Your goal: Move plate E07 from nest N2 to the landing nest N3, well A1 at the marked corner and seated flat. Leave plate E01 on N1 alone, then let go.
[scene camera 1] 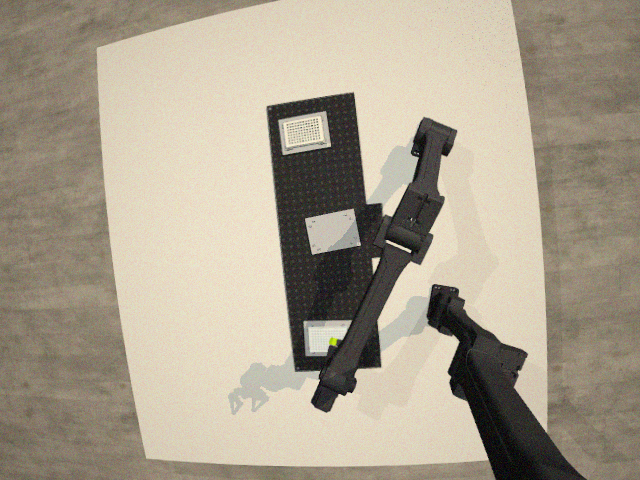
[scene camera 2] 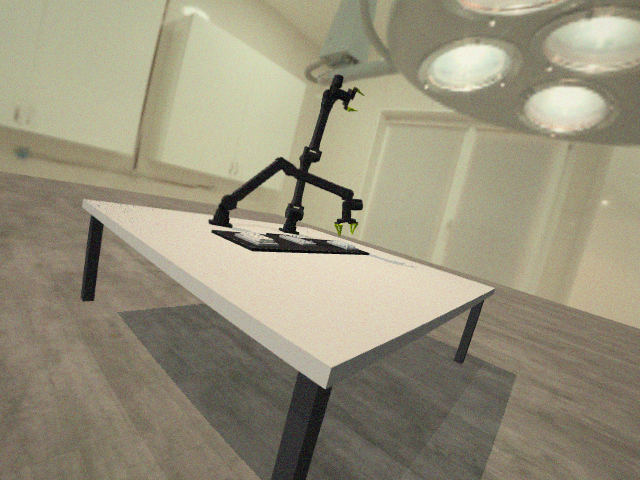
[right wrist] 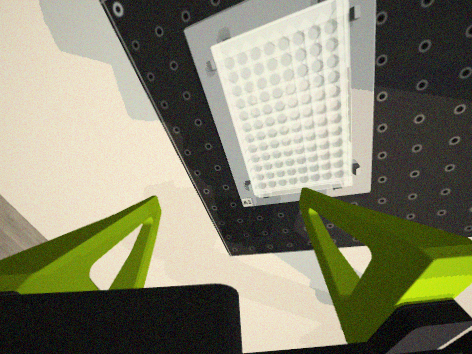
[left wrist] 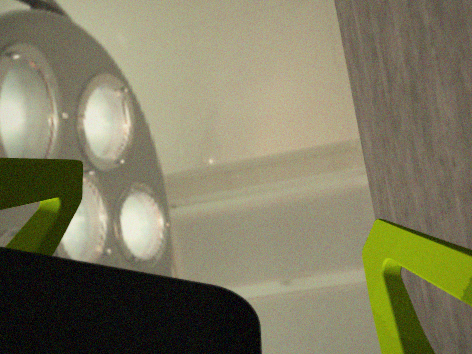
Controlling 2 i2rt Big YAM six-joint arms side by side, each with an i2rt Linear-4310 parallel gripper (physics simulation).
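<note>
A white well plate [scene camera 1: 323, 338] [scene camera 2: 341, 244] [right wrist: 290, 110] sits on a grey nest [scene camera 1: 313, 323] [right wrist: 363, 150] at the picture's bottom in scene camera 1, with an A1 mark at the nest's corner. A cream well plate [scene camera 1: 303, 130] [scene camera 2: 254, 237] sits on the top nest [scene camera 1: 283, 150]. I cannot read E07 or E01 on either. The middle nest [scene camera 1: 333, 232] [scene camera 2: 297, 239] holds no plate. My right gripper [scene camera 1: 333, 341] [scene camera 2: 346, 232] [right wrist: 230, 199] is open and empty above the white plate. My left gripper [scene camera 2: 359, 102] [left wrist: 229, 208] is open and empty, high in the air.
The nests are on a black perforated board [scene camera 1: 320, 180] [scene camera 2: 279, 251] [right wrist: 420, 145] on the pale table [scene camera 1: 196, 232] [scene camera 2: 310, 310]. My right arm [scene camera 1: 374, 299] passes over the board's lower right. A large lamp [scene camera 2: 516, 113] [left wrist: 125, 150] shows in the background.
</note>
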